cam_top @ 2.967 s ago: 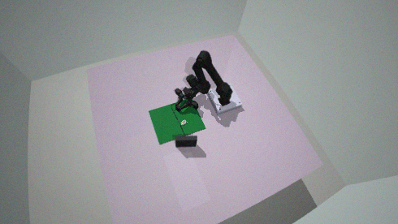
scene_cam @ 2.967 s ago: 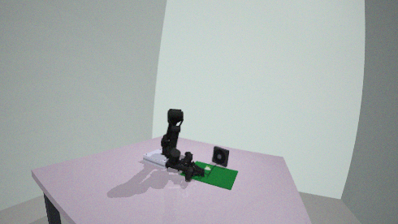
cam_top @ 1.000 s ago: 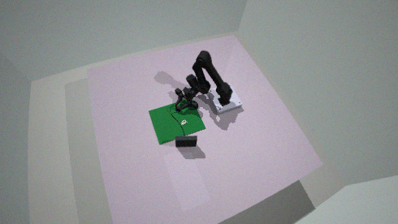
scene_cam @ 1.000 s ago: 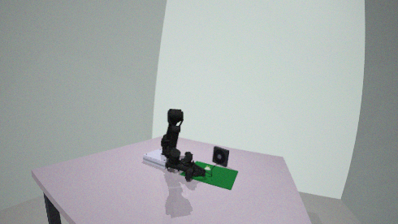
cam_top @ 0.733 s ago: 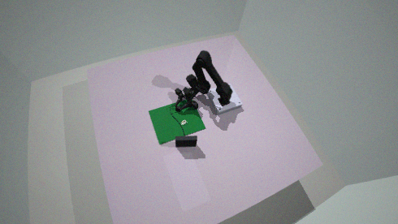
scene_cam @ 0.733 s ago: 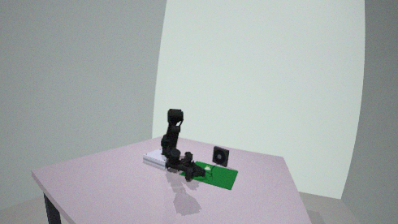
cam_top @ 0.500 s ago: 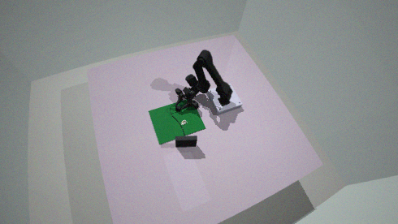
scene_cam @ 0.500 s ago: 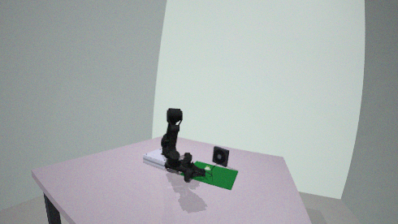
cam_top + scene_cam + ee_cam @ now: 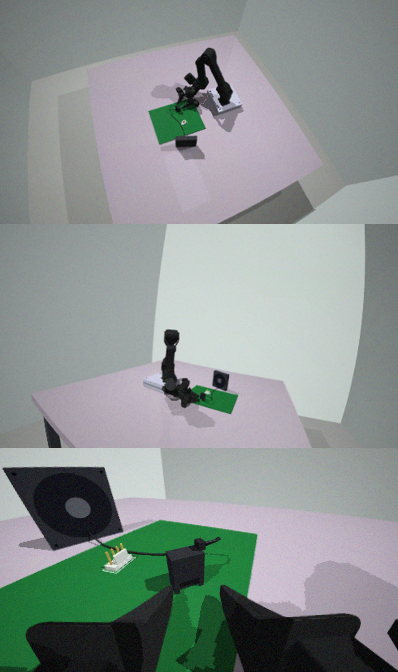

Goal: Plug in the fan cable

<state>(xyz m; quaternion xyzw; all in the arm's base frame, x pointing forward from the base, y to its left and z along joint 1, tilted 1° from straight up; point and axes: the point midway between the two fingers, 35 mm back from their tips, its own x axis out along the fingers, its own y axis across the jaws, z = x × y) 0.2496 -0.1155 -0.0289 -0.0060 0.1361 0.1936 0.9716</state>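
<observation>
Now: the black fan plug 20 mm ahead of my gripper tip, 20 mm to the left of it and 10 mm above it. Round my gripper tip: white four-pin fan header 20 mm ahead, 120 mm to the left, 20 mm below; then green board 50 mm ahead, 70 mm to the left, 30 mm below; then black fan 70 mm ahead, 240 mm to the left, 40 mm above.
</observation>
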